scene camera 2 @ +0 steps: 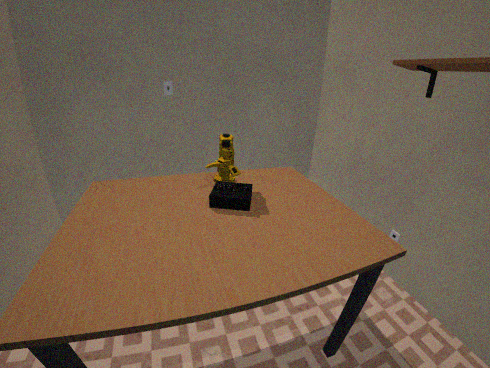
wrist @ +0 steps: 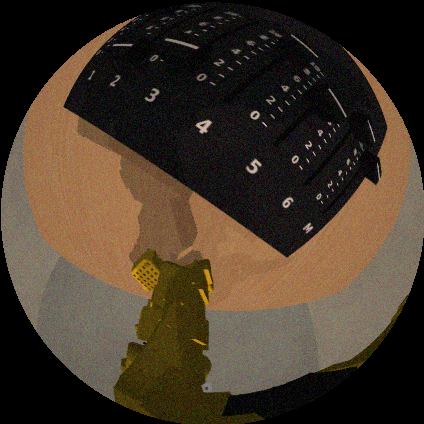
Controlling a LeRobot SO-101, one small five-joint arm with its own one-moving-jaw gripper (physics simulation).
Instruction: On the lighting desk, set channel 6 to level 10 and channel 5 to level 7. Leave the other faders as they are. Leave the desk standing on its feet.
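Seen in the pictures: end effector, tool point: [scene camera 2: 226, 177] [wrist: 209, 267]; arm's base, origin of the base link: [scene camera 2: 225, 181] [wrist: 173, 266].
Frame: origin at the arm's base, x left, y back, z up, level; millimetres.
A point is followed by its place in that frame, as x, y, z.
Observation:
The black lighting desk [scene camera 2: 230, 198] {-48, -273, 51} [wrist: 200, 165] {-6, -143, 55} stands upright on the table; in the wrist view its front edge runs diagonally. The channel 5 fader [wrist: 329, 98] is in the upper part of its slot. The channel 6 fader [wrist: 358, 121] is also well up its slot; caps hide upper numerals, so I cannot read either exact level. The channel 4 fader [wrist: 301, 49] is high, and the channel 3 fader [wrist: 181, 44] is low near 0. My gripper [scene camera 2: 223, 169] {-20, -103, 65} [wrist: 175, 265] {-20, -103, 65} is fully open and empty, its fixed jaw in front of the desk's near edge, apart from the faders.
The M fader [wrist: 373, 168] stands beside channel 6 at the desk's right side. The channel 2 fader [wrist: 122, 45] is low. The wooden table [scene camera 2: 190, 260] {-231, -517, 0} [wrist: 55, 165] {186, -108, 0} extends around the desk. A wall shelf [scene camera 2: 450, 64] is high at right, away from the arm.

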